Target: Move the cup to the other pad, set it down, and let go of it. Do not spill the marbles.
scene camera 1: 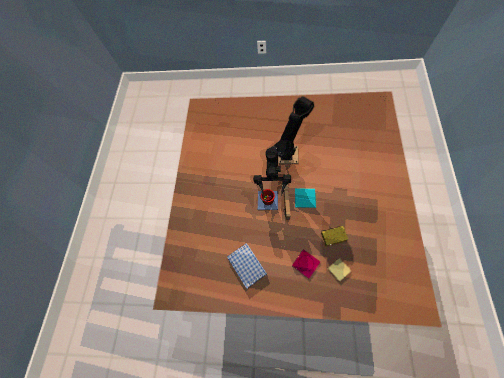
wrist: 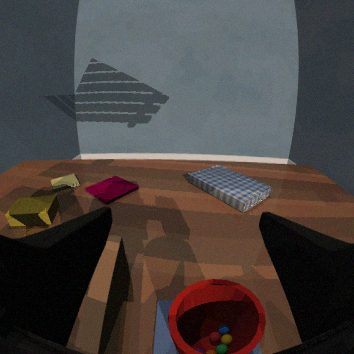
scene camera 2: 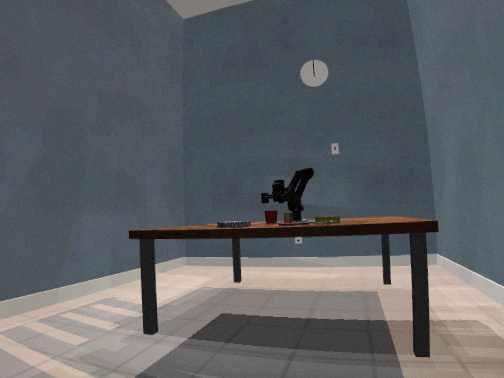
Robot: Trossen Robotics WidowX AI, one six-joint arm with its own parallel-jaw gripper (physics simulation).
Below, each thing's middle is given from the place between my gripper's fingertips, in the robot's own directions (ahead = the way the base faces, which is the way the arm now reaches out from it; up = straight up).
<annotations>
My gripper is now 130 mm above the thin wooden bar (wrist: pixel 100 319), 70 mm to the right of it and 40 mm past it.
</annotations>
